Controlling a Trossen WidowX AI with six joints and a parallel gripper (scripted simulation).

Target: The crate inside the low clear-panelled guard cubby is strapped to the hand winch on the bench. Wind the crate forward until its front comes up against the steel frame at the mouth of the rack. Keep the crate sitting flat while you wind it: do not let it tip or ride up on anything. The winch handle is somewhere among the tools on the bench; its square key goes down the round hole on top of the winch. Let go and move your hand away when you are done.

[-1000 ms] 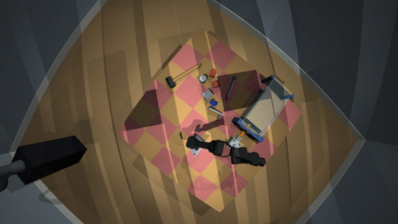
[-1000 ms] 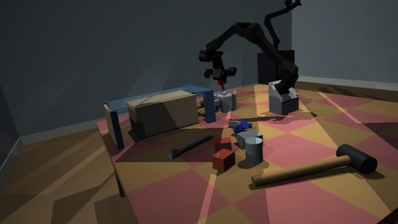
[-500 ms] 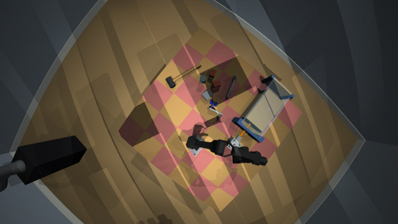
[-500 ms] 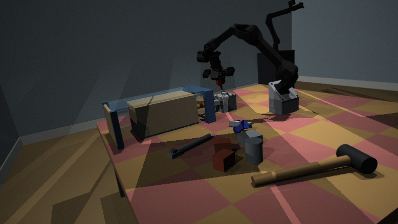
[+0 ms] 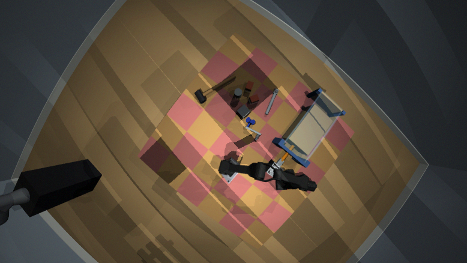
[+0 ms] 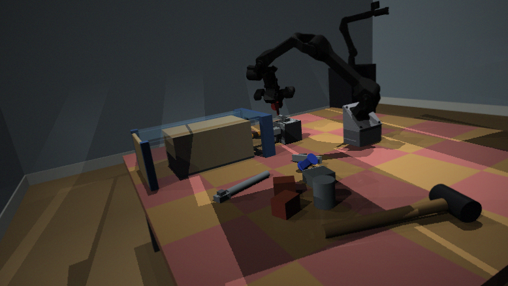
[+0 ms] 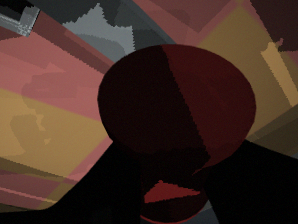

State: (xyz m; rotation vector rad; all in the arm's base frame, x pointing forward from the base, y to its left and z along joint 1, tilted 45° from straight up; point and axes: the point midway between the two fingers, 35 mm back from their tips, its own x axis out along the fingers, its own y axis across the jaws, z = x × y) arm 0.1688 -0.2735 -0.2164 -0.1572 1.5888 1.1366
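Right now the grey crank arm is 2 cm ahead of my gripper tip, 5 cm to the left of it and 3 cm below it. Round my gripper tip: grey winch 1 cm ahead, 10 cm to the left, 10 cm below; then red knob 1 cm ahead, 1 cm to the left; then clear-panelled cubby 43 cm ahead, 12 cm to the left, 1 cm below.
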